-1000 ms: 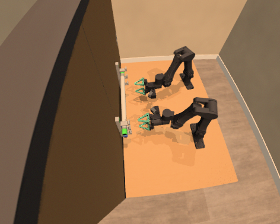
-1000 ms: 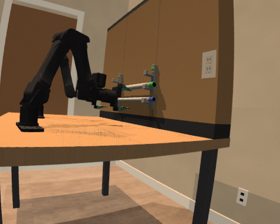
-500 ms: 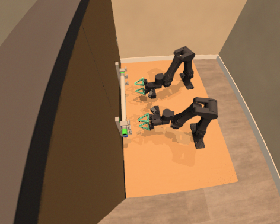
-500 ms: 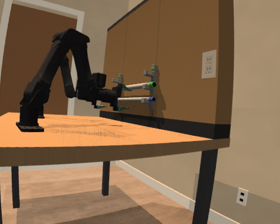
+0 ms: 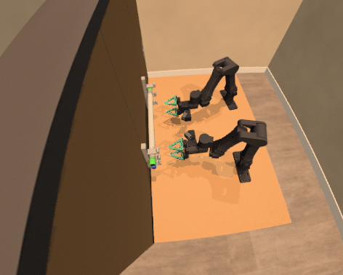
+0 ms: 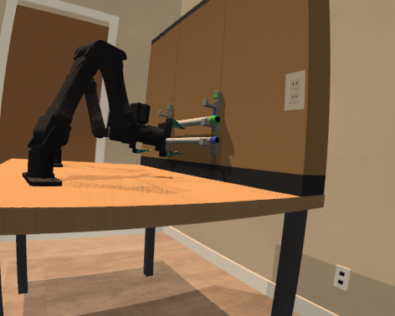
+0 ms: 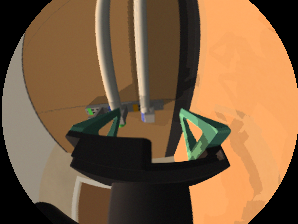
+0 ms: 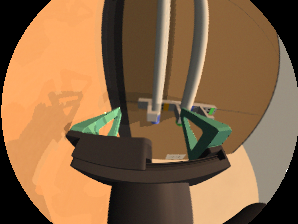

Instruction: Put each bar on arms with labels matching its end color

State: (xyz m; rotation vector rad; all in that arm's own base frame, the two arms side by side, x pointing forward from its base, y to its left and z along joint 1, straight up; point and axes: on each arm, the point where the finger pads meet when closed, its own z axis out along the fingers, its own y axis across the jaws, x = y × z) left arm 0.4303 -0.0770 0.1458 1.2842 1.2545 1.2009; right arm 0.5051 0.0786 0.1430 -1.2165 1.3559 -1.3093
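The green-ended bar lies 14 cm to the right of my left hand, 11 cm ahead of it and 8 cm above it. From my left hand the other things lie so: wall socket: 69 cm to the right, 20 cm ahead, 15 cm above; then brown wall panel: 28 cm above, 21 cm ahead, 13 cm to the right; then blue-ended bar: 14 cm to the right, 11 cm ahead, 1 cm above.
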